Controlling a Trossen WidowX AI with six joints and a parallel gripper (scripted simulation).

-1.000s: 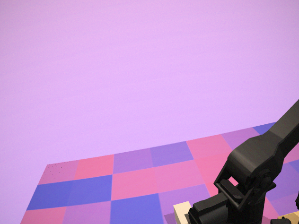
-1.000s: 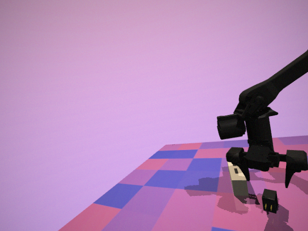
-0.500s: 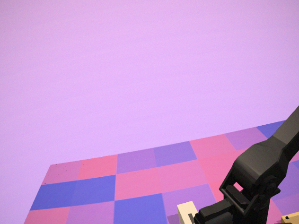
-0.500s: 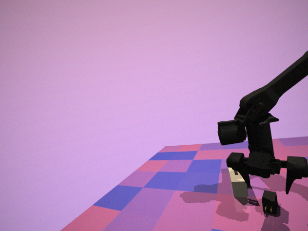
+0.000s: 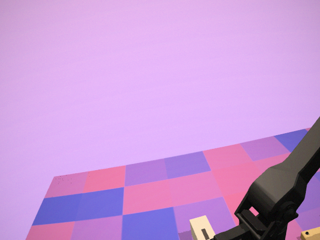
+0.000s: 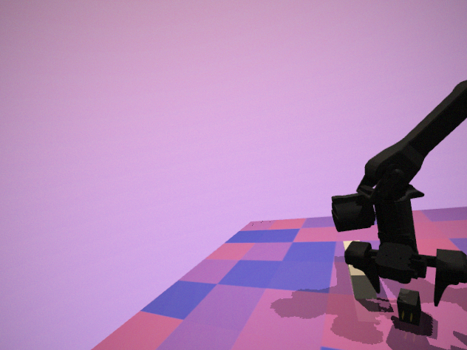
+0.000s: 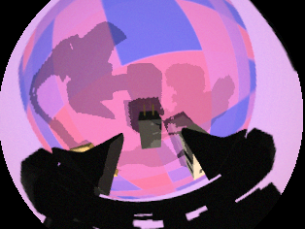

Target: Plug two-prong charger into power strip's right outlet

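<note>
Right now the charger is 2 cm to the left of my gripper tip and 1 cm below it.
</note>
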